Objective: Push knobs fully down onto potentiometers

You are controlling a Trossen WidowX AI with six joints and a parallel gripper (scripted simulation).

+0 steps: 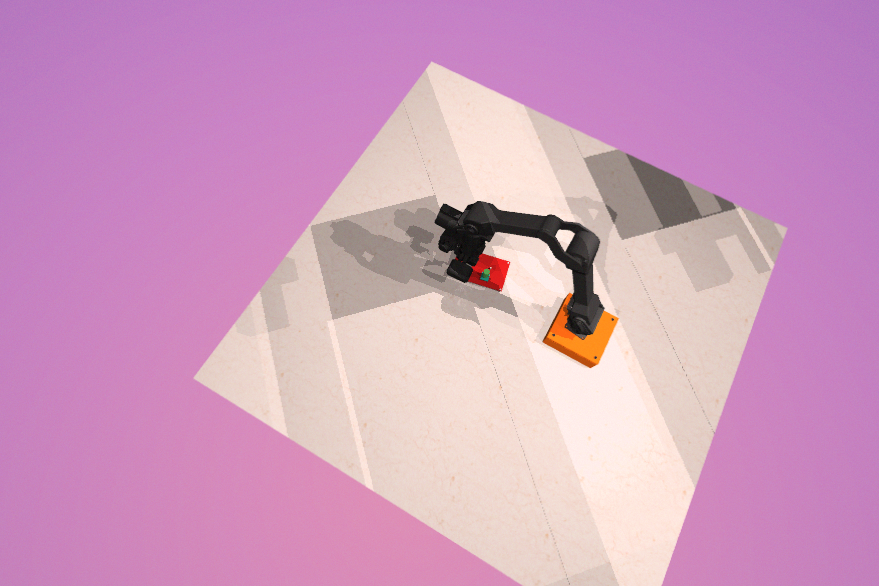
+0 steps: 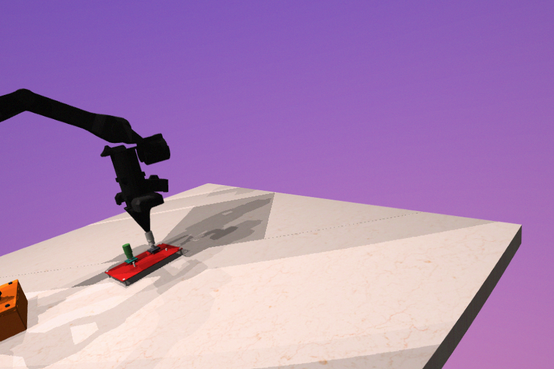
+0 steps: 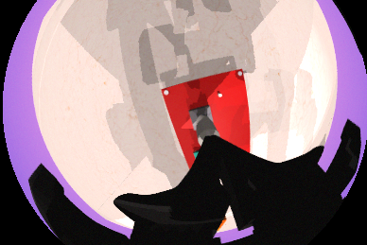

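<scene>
The grey knob is 20 mm below my gripper tip. Also, from my gripper tip: green knob 60 mm behind, 30 mm below, 10 mm to the right.
</scene>
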